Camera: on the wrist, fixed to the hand. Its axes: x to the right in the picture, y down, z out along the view.
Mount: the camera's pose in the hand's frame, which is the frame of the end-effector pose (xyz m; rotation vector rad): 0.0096 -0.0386 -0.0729 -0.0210 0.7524 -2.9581
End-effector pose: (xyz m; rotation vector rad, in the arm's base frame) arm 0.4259 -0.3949 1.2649 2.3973 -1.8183 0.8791
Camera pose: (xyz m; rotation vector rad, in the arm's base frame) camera 0.4309 -0.3667 1.3428 1.3201 1.7885 0.4850
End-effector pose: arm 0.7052 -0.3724 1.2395 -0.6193 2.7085 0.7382
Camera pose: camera 0.7046 -0.4444 1.2808 -3.0296 -0.4156 -0.5072
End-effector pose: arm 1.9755 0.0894 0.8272 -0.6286 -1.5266 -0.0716
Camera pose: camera 2.0257 0.0294 0.8550 1.8478 -0.3820 -2.0831
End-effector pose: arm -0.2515 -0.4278 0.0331 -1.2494 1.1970 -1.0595
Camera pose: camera -0.3207 -0.4475 0.0745 0.9605 0.8366 1.5651
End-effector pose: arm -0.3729 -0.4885 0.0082 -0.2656 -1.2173 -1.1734
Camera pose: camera -0.3625 -0.5624 -0.0283 -1.6594 -0.0719 1.7966
